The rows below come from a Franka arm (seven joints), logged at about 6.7 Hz.
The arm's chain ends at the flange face. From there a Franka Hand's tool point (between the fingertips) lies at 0.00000 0.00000 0.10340 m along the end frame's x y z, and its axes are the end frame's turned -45 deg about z.
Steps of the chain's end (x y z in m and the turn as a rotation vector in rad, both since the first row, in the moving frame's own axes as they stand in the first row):
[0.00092, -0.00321, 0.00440, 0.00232, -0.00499, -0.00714]
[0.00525, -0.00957, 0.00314, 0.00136, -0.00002, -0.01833]
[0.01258, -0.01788, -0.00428, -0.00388, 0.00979, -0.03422]
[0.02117, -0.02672, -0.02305, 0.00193, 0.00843, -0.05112]
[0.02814, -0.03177, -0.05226, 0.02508, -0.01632, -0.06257]
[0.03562, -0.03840, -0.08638, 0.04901, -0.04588, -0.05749]
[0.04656, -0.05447, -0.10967, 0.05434, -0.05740, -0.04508]
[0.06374, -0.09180, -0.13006, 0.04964, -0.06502, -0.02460]
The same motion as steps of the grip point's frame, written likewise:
[0.00272, -0.00215, 0.00440, 0.00517, -0.00189, -0.00714]
[0.01058, -0.00316, 0.00314, 0.00098, 0.00095, -0.01833]
[0.02199, -0.00276, -0.00429, -0.00967, 0.00418, -0.03422]
[0.03463, -0.00347, -0.02305, -0.00460, 0.00733, -0.05112]
[0.04291, -0.00561, -0.05231, 0.02927, 0.00619, -0.06257]
[0.05237, -0.00890, -0.08661, 0.06710, 0.00221, -0.05749]
[0.07103, -0.01375, -0.10999, 0.07901, -0.00216, -0.04508]
[0.10876, -0.02820, -0.13041, 0.08108, -0.01088, -0.02460]

